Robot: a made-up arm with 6 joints. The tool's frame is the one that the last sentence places.
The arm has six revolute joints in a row. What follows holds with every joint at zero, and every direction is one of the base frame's. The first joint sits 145.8 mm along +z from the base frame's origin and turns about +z. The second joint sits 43.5 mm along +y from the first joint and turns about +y. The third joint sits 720.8 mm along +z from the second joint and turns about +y. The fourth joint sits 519 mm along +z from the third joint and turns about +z. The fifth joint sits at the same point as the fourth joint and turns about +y. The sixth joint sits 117.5 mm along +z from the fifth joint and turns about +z. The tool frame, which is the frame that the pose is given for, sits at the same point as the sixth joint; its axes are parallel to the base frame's.
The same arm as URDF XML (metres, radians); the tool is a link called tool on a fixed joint. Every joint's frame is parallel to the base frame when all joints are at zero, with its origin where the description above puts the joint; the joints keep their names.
<robot name="arm">
  <link name="base_link"/>
  <link name="link1"/>
  <link name="link2"/>
  <link name="link3"/>
  <link name="link4"/>
  <link name="link5"/>
  <link name="link6"/>
  <link name="tool"/>
  <joint name="joint 1" type="continuous">
    <parent link="base_link"/>
    <child link="link1"/>
    <origin xyz="0 0 0.1458" rpy="0 0 0"/>
    <axis xyz="0 0 1"/>
  </joint>
  <joint name="joint 2" type="continuous">
    <parent link="link1"/>
    <child link="link2"/>
    <origin xyz="0 0.0435 0" rpy="0 0 0"/>
    <axis xyz="0 1 0"/>
  </joint>
  <joint name="joint 3" type="continuous">
    <parent link="link2"/>
    <child link="link3"/>
    <origin xyz="0 0 0.7208" rpy="0 0 0"/>
    <axis xyz="0 1 0"/>
  </joint>
  <joint name="joint 4" type="continuous">
    <parent link="link3"/>
    <child link="link4"/>
    <origin xyz="0 0 0.519" rpy="0 0 0"/>
    <axis xyz="0 0 1"/>
  </joint>
  <joint name="joint 5" type="continuous">
    <parent link="link4"/>
    <child link="link5"/>
    <origin xyz="0 0 0" rpy="0 0 0"/>
    <axis xyz="0 1 0"/>
  </joint>
  <joint name="joint 6" type="continuous">
    <parent link="link5"/>
    <child link="link6"/>
    <origin xyz="0 0 0.1175" rpy="0 0 0"/>
    <axis xyz="0 0 1"/>
  </joint>
  <joint name="tool_fixed" type="fixed">
    <parent link="link6"/>
    <child link="tool"/>
    <origin xyz="0 0 0" rpy="0 0 0"/>
  </joint>
</robot>

